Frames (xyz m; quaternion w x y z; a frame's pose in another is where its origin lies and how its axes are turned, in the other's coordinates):
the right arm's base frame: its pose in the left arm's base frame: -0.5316 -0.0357 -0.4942 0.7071 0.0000 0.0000 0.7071
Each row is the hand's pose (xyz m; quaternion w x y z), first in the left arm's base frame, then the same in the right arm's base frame.
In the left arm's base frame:
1: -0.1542 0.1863 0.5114 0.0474 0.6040 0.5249 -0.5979
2: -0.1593 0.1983 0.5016 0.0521 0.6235 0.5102 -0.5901
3: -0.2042 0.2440 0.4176 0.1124 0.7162 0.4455 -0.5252
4: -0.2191 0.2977 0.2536 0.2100 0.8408 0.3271 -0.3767
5: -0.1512 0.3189 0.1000 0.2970 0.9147 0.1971 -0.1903
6: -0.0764 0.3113 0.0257 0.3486 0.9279 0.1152 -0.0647
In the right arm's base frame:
1: 0.2220 -0.3774 1.0056 0.3892 -0.7982 0.0559 0.4563
2: 0.2340 -0.3723 0.9958 0.3804 -0.8017 0.0801 0.4541
3: 0.2797 -0.3274 0.9118 0.2919 -0.8215 0.1914 0.4509
4: 0.3334 -0.3125 0.7478 0.1179 -0.8259 0.3633 0.4149
5: 0.3546 -0.3804 0.5942 0.0755 0.7862 -0.5074 -0.3446
6: 0.3470 -0.4552 0.5199 0.2007 0.7376 -0.5747 -0.2923

